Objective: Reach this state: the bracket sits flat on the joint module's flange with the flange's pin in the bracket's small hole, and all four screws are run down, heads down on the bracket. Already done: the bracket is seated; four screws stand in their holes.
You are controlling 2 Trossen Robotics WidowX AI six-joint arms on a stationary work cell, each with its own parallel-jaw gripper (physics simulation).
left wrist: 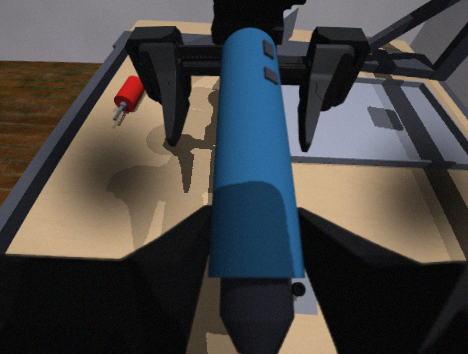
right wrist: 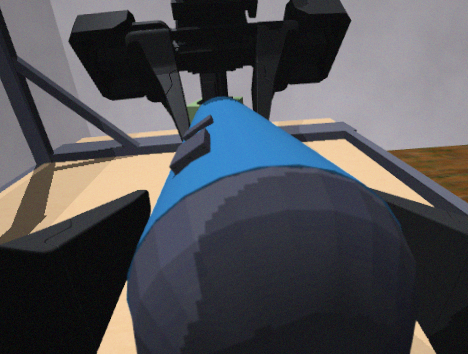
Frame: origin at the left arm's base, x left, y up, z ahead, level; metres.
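Seen in the pictures: left gripper, fingertip midpoint: (left wrist: 252,214); right gripper, fingertip midpoint: (left wrist: 237,145).
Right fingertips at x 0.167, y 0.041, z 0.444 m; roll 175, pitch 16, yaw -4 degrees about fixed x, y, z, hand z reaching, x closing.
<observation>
Pixels of each thing's top centre, then the offset from my right fingertips to it. "spot": a spot on its surface instead.
- blue powered driver with two dark buttons, surface spot: (right wrist: 245,135) spot: dz +0.048, dx +0.009, dy +0.044 m
- black screw head, surface spot: (left wrist: 298,289) spot: dz -0.058, dx -0.076, dy -0.072 m
- red-handled tool, middle of its top: (left wrist: 122,92) dz +0.132, dx +0.246, dy -0.112 m
- pale tray with a dark rim, middle of its top: (left wrist: 344,109) dz +0.260, dx -0.115, dy -0.130 m
- green block, surface spot: (right wrist: 194,111) spot: dz -0.394, dx -0.198, dy -0.051 m
A blue powered driver with two dark buttons (left wrist: 252,150) (right wrist: 245,135) is held by my left gripper (left wrist: 252,214) (right wrist: 225,144), which is shut on it. Its dark tapered nose points to the bottom of the left wrist view; the bit does not show. My right gripper (left wrist: 237,145) (right wrist: 253,198) is open, its fingers apart on either side of the driver, whose broad dark end is close to the right wrist camera. Part of the pale bracket (left wrist: 307,303) shows beside the nose, with one black screw head (left wrist: 298,289) at it. The other screws, flange and pin are hidden.
A red-handled tool (left wrist: 129,94) with a grey shaft lies at the back left in the left wrist view. A pale tray with a dark rim (left wrist: 360,161) is at the back right. A green block (right wrist: 194,111) shows partly behind the driver. Dark frame bars (right wrist: 80,105) edge the table.
</observation>
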